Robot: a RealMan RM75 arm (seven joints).
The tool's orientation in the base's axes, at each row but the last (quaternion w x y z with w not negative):
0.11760 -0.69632 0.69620 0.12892
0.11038 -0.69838 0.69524 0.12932
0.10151 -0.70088 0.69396 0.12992
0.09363 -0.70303 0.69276 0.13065
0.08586 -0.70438 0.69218 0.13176
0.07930 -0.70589 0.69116 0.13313
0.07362 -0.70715 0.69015 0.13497
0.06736 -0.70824 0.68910 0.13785
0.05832 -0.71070 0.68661 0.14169
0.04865 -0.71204 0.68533 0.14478
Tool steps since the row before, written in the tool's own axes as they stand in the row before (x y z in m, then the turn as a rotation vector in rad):
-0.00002 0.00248 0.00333 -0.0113 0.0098 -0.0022
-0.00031 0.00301 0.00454 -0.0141 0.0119 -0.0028
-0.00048 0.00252 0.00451 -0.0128 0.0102 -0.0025
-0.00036 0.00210 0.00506 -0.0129 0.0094 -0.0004
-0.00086 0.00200 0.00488 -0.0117 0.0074 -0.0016
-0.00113 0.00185 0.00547 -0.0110 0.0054 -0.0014
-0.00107 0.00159 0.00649 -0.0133 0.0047 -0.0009
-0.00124 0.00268 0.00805 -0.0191 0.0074 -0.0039
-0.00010 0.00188 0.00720 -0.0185 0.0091 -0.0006
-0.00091 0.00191 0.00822 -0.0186 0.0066 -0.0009
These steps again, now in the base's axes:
-0.00253 0.00115 -0.00308 -0.0097 0.0098 0.0061
-0.00313 0.00178 -0.00410 -0.0118 0.0122 0.0077
-0.00271 0.00187 -0.00401 -0.0101 0.0111 0.0069
-0.00237 0.00188 -0.00458 -0.0094 0.0119 0.0049
-0.00233 0.00225 -0.00425 -0.0074 0.0105 0.0055
-0.00228 0.00264 -0.00474 -0.0054 0.0099 0.0050
-0.00217 0.00285 -0.00574 -0.0047 0.0123 0.0051
-0.00351 0.00337 -0.00706 -0.0072 0.0169 0.0099
-0.00274 0.00200 -0.00662 -0.0093 0.0171 0.0068
-0.00305 0.00297 -0.00734 -0.0068 0.0173 0.0068

